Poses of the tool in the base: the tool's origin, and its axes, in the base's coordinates. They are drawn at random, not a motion.
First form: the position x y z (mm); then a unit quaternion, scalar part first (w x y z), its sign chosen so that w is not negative.
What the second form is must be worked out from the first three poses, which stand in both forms.
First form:
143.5, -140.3, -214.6, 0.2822, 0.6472, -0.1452, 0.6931
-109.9, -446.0, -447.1, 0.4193, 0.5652, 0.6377, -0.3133
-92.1, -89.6, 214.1, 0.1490, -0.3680, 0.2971, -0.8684
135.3, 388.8, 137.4, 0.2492, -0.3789, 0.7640, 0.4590
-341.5, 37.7, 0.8, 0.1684, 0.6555, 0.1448, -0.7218
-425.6, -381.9, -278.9, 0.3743, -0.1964, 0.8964, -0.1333
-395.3, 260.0, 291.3, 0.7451, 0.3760, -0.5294, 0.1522
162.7, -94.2, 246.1, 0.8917, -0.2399, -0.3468, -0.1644
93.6, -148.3, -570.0, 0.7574, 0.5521, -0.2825, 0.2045
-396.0, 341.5, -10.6, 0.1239, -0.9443, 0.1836, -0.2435
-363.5, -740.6, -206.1, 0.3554, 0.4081, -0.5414, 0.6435
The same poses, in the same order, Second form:
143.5, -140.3, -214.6, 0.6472, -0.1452, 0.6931, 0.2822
-109.9, -446.0, -447.1, 0.5652, 0.6377, -0.3133, 0.4193
-92.1, -89.6, 214.1, -0.3680, 0.2971, -0.8684, 0.1490
135.3, 388.8, 137.4, -0.3789, 0.7640, 0.4590, 0.2492
-341.5, 37.7, 0.8, 0.6555, 0.1448, -0.7218, 0.1684
-425.6, -381.9, -278.9, -0.1964, 0.8964, -0.1333, 0.3743
-395.3, 260.0, 291.3, 0.3760, -0.5294, 0.1522, 0.7451
162.7, -94.2, 246.1, -0.2399, -0.3468, -0.1644, 0.8917
93.6, -148.3, -570.0, 0.5521, -0.2825, 0.2045, 0.7574
-396.0, 341.5, -10.6, -0.9443, 0.1836, -0.2435, 0.1239
-363.5, -740.6, -206.1, 0.4081, -0.5414, 0.6435, 0.3554

